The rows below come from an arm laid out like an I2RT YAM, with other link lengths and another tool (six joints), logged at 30 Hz.
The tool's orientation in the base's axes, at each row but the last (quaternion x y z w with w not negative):
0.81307, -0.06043, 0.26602, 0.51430
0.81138, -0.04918, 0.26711, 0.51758
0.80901, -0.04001, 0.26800, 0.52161
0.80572, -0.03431, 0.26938, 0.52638
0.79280, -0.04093, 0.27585, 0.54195
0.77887, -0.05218, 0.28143, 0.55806
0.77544, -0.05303, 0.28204, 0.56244
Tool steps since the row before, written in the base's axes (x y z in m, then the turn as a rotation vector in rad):
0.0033, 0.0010, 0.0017, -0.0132, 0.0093, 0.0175
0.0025, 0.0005, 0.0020, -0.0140, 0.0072, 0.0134
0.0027, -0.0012, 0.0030, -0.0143, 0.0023, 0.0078
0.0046, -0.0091, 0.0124, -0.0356, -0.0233, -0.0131
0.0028, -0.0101, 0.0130, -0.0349, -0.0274, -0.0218
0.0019, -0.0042, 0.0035, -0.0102, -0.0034, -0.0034
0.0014, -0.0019, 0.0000, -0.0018, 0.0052, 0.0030
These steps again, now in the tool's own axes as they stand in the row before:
0.0038, -0.0003, -0.0002, -0.0009, 0.0147, -0.0187
0.0032, 0.0005, -0.0001, -0.0040, 0.0126, -0.0159
0.0035, 0.0021, 0.0012, -0.0080, 0.0103, -0.0100
0.0077, 0.0128, 0.0060, -0.0418, 0.0115, 0.0100
0.0063, 0.0140, 0.0066, -0.0464, 0.0057, 0.0161
0.0023, 0.0037, 0.0037, -0.0110, 0.0024, -0.0001
0.0007, 0.0001, 0.0022, 0.0012, 0.0014, -0.0060

